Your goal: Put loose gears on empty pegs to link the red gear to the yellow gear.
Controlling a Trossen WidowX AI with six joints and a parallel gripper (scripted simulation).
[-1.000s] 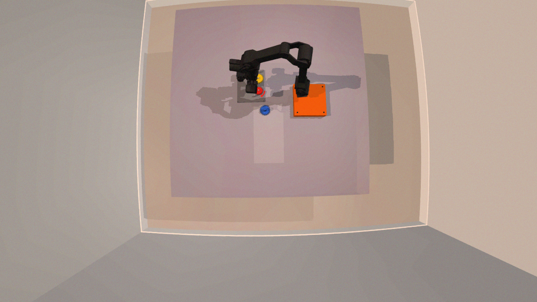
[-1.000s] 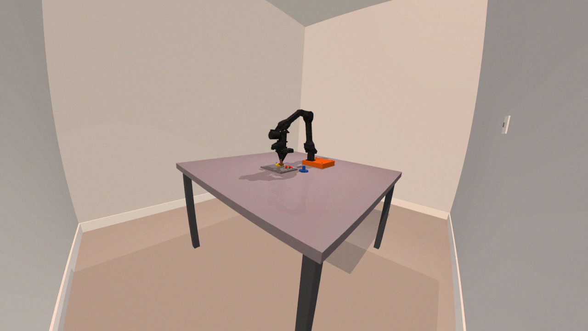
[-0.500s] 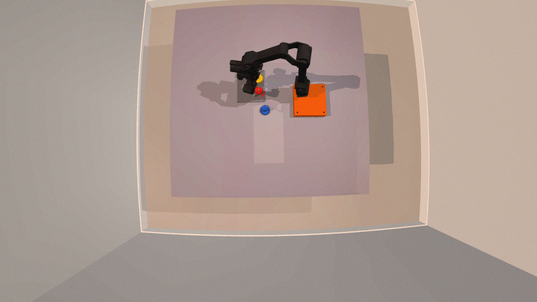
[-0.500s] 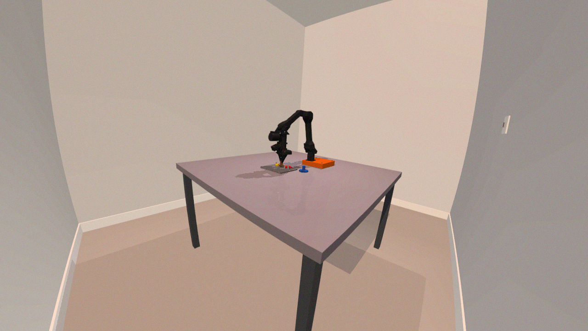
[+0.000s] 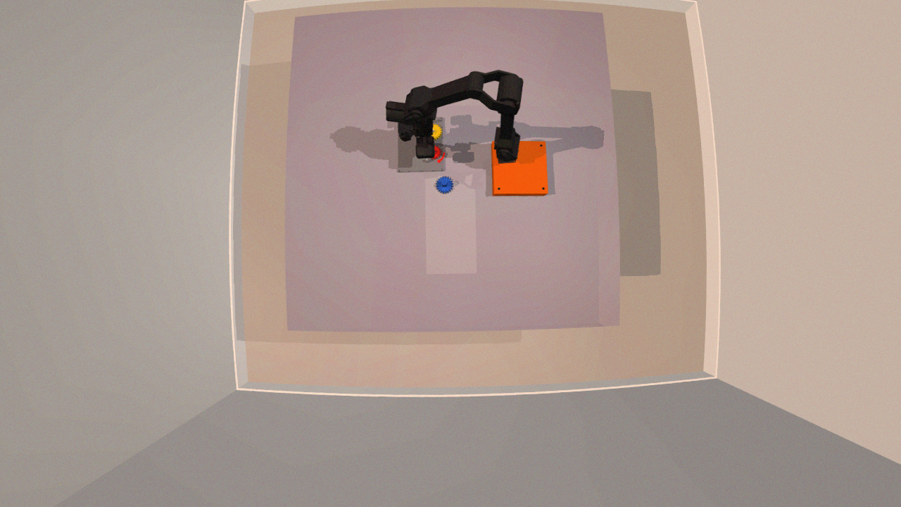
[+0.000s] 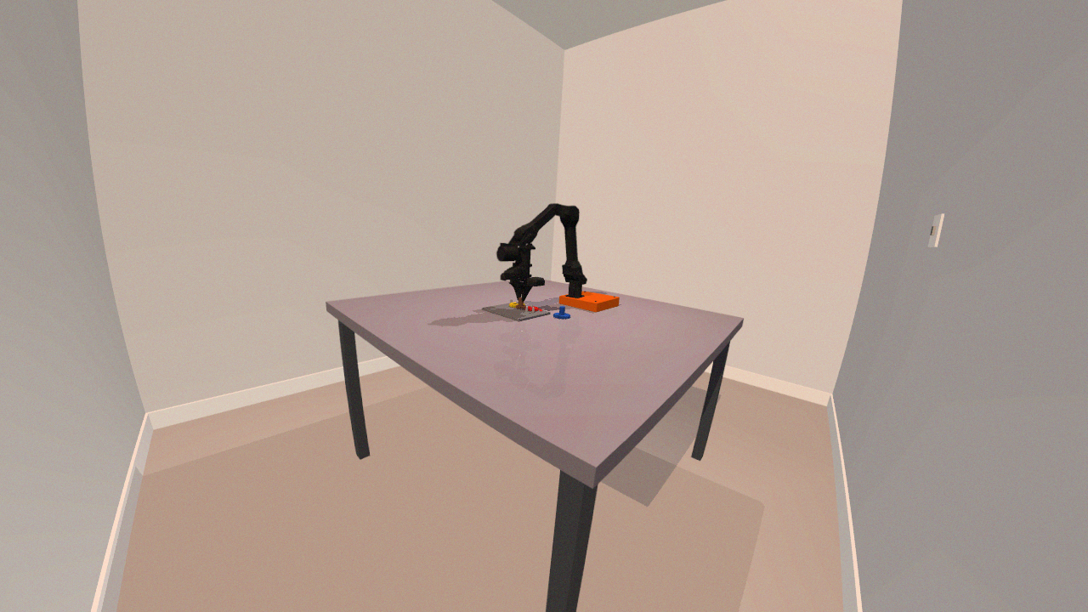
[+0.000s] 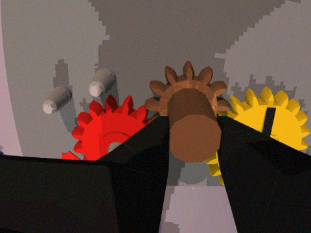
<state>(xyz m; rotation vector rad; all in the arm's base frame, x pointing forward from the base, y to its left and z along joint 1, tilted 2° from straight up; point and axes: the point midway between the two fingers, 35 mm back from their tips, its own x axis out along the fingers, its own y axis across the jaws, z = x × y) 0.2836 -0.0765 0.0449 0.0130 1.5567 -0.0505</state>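
Now: the brown gear 10 mm below my gripper tip. Also, from my gripper tip: red gear 40 mm to the left, 30 mm below, 20 mm behind; red arrow 60 mm to the left, 50 mm behind, 30 mm below; yellow gear 40 mm to the right, 30 mm below, 30 mm behind.
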